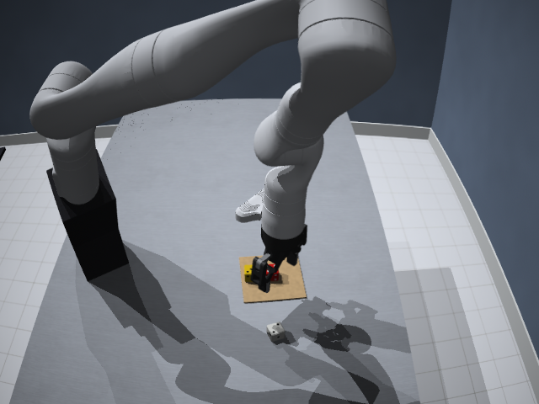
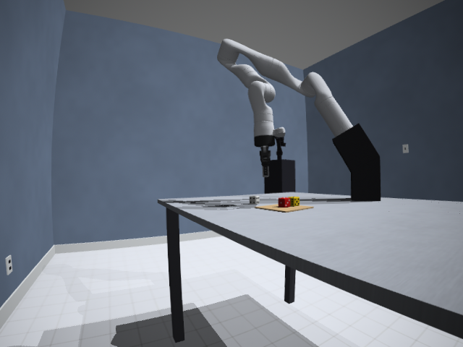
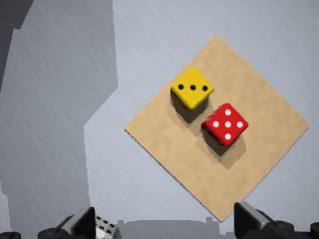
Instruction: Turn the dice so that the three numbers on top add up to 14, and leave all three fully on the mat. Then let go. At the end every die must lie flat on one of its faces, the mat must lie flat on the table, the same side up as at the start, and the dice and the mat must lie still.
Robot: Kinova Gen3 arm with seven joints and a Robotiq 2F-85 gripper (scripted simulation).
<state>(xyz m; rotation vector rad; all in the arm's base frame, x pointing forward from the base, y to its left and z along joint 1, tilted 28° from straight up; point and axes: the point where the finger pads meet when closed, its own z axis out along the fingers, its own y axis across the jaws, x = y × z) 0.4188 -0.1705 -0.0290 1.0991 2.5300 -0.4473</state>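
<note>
My gripper is now 90 mm above the white die, 80 mm to the left of it and 20 mm past it. Also, from my hand: tan mat: 110 mm below, 80 mm to the left, 10 mm ahead; red die: 90 mm below, 80 mm to the left, 10 mm ahead; yellow die: 90 mm to the left, 90 mm below, 40 mm behind.
</note>
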